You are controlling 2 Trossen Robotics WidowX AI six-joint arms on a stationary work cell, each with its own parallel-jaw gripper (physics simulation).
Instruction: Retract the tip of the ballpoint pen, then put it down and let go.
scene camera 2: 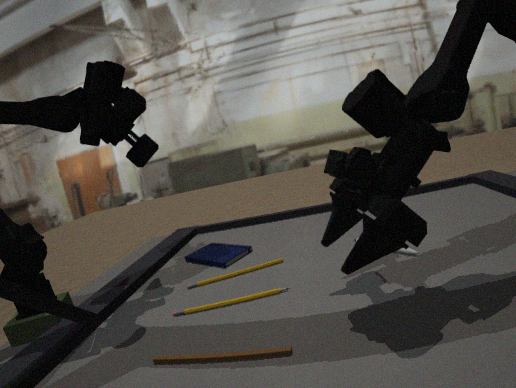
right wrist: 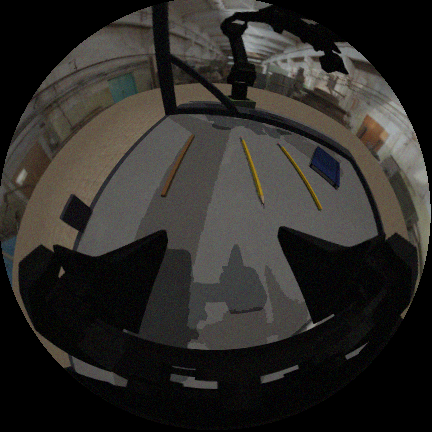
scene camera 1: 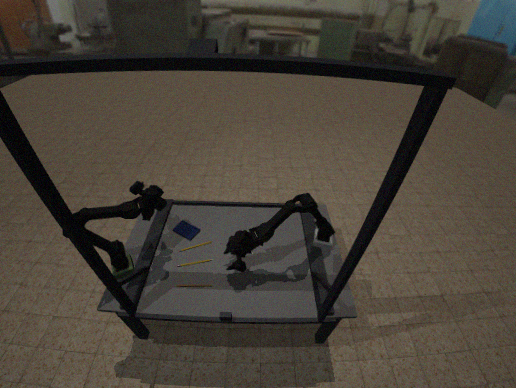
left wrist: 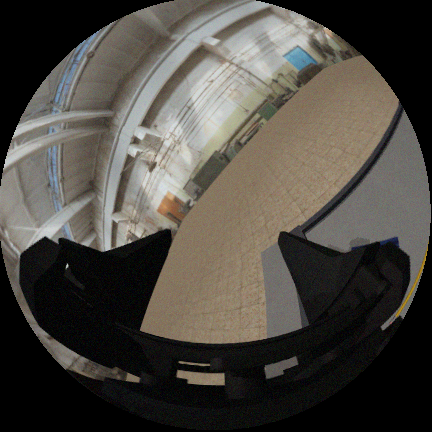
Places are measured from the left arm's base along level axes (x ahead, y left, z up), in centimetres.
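Where they show: left gripper, between the fingertips: (scene camera 2: 130,134) (left wrist: 226,236); right gripper, between the fingertips: (scene camera 2: 332,257) (right wrist: 223,234) (scene camera 1: 225,261); left arm's base, origin of its link: (right wrist: 237,97) (scene camera 1: 121,264); right arm's base, origin of its link: (scene camera 1: 323,237).
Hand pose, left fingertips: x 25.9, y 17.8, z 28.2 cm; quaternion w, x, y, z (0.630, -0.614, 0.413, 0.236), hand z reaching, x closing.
Observation:
Each offset is from my left fingertips to the top centre of the thing. "pt": to the spot under its first point.
The white ballpoint pen @(pt dx +37.7, dy -40.8, dz -31.6 cm) (scene camera 2: 410,252) lies on the grey table, mostly hidden behind the fingers of my right gripper in scene camera 2; one end shows at their right. It is hidden by the gripper in scene camera 1, and I cannot make out its tip or button. My right gripper (scene camera 1: 227,259) (scene camera 2: 335,258) (right wrist: 223,234) is open and empty, pointing down, low over the table at the pen's place. My left gripper (scene camera 1: 154,207) (left wrist: 226,236) is open and empty, raised over the left end of the table, far from the pen.
Two yellow pencils @(dx +12.4, dy -21.8, dz -31.5 cm) (scene camera 1: 196,246) @(dx +8.7, dy -31.8, dz -31.4 cm) (scene camera 1: 195,263) (scene camera 2: 235,273) (scene camera 2: 232,301) (right wrist: 252,170) (right wrist: 301,176) and a brown stick @(dx +3.6, dy -44.0, dz -31.5 cm) (scene camera 1: 194,286) (scene camera 2: 222,356) (right wrist: 178,166) lie left of the right gripper in scene camera 1. A blue notebook @(dx +12.1, dy -8.1, dz -31.0 cm) (scene camera 1: 186,230) (scene camera 2: 216,254) (right wrist: 326,166) lies beyond them. Dark frame posts (scene camera 1: 395,165) rise from the table.

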